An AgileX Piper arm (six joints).
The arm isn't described. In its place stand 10 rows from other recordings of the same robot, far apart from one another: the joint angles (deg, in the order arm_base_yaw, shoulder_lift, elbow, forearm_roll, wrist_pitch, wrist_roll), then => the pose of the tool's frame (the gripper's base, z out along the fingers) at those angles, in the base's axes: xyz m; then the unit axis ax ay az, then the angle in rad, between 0 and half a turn.
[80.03, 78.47, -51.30, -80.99, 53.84, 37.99] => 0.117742, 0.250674, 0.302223, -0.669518, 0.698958, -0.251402, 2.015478
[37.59, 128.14, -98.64, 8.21, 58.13, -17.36] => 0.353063, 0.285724, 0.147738, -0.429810, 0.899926, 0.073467, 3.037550
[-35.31, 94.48, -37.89, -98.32, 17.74, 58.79] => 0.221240, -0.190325, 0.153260, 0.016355, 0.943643, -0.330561, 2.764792
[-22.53, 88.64, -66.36, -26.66, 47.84, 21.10] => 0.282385, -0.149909, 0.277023, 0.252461, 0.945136, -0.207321, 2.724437
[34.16, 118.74, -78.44, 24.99, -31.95, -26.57] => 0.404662, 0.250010, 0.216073, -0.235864, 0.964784, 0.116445, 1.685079
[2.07, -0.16, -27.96, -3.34, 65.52, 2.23] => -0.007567, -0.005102, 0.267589, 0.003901, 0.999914, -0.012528, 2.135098
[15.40, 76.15, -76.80, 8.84, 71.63, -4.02] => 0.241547, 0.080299, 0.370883, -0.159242, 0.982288, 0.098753, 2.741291
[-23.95, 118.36, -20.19, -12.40, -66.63, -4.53] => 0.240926, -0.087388, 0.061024, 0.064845, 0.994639, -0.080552, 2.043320
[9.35, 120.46, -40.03, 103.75, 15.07, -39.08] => 0.280766, 0.069520, 0.026057, 0.440895, 0.876033, 0.195389, 3.043570
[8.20, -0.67, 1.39, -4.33, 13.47, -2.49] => 0.055067, 0.006318, 0.184453, -0.122242, 0.992498, 0.002345, 1.730590
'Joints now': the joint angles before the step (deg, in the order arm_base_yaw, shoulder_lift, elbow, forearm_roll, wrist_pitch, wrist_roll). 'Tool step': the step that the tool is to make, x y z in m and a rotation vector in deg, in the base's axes. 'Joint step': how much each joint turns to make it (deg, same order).
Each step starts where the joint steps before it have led.
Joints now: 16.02 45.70 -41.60 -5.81 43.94 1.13
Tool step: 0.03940 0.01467 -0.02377 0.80 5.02 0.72
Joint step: 0.00 10.94 -0.34 2.57 -6.04 -0.62
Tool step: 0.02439 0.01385 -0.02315 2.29 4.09 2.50
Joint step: -0.01 7.88 -0.01 7.19 -4.56 -5.58
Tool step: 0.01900 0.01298 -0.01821 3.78 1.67 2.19
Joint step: 0.00 6.25 -0.11 10.32 -4.96 -8.44
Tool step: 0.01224 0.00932 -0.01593 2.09 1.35 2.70
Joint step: 0.01 4.76 0.00 10.00 -2.68 -10.14
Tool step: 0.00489 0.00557 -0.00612 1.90 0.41 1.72
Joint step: -0.01 2.06 -0.09 7.50 -0.70 -7.37
